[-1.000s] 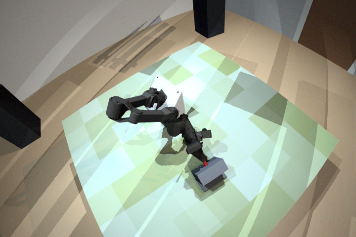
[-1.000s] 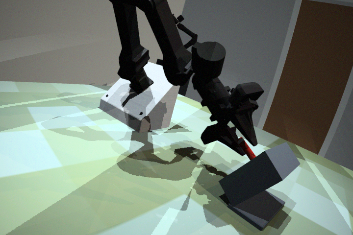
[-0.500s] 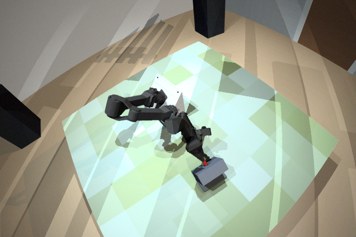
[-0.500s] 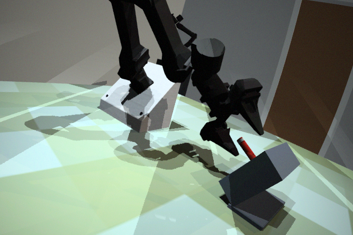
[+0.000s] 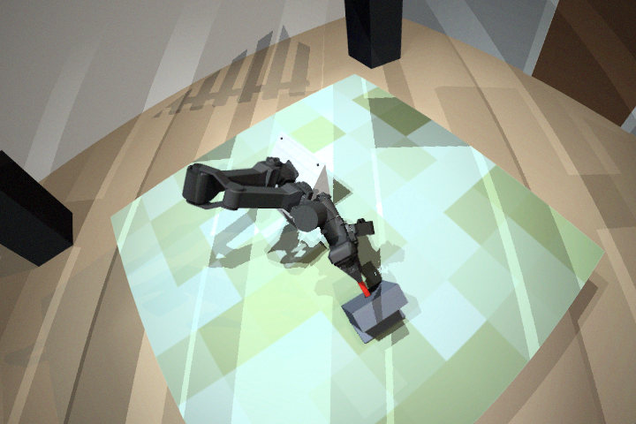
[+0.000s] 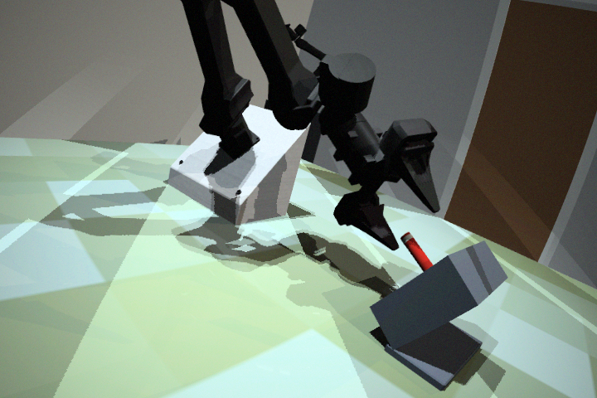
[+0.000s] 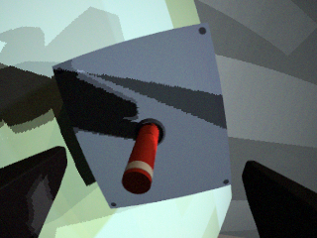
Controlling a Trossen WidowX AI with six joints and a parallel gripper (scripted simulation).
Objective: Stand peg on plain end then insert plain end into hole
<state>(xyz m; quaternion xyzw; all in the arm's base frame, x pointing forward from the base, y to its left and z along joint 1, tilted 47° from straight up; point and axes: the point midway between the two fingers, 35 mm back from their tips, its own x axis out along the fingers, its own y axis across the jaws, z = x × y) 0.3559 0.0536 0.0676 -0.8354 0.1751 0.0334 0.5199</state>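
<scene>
The peg lies 20 mm below my gripper tip, 10 mm to the right of it and 10 mm ahead of it. Round my gripper tip: sloped panel (60 mm ahead, 50 mm below, 10 mm to the right); then flat foot (110 mm below, 90 mm ahead, 10 mm to the right).
</scene>
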